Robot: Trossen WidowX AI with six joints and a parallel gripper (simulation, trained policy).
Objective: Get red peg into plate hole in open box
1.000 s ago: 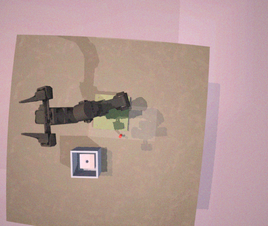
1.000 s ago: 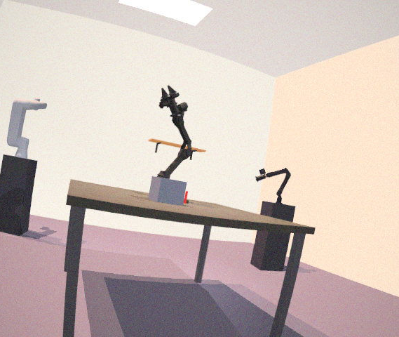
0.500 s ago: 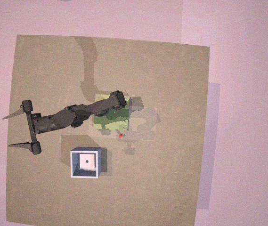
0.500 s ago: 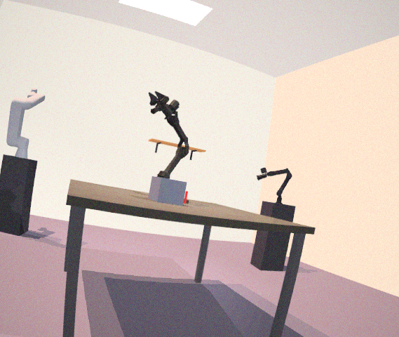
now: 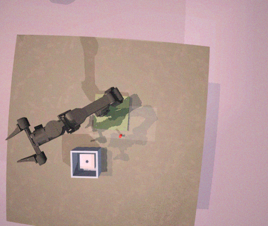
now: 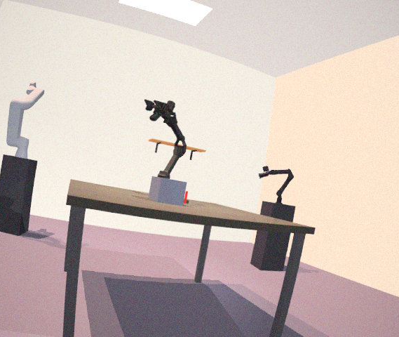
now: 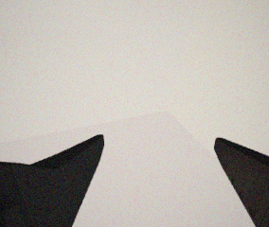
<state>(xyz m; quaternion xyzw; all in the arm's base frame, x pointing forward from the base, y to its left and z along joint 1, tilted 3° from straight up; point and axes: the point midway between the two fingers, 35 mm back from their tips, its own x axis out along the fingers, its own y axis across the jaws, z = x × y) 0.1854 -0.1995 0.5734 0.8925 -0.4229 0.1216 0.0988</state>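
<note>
Now: the red peg 100 mm behind my gripper tip, 360 mm to the left of it and 560 mm below it. Round my gripper tip: plate: 110 mm ahead, 200 mm to the left, 560 mm below.
</note>
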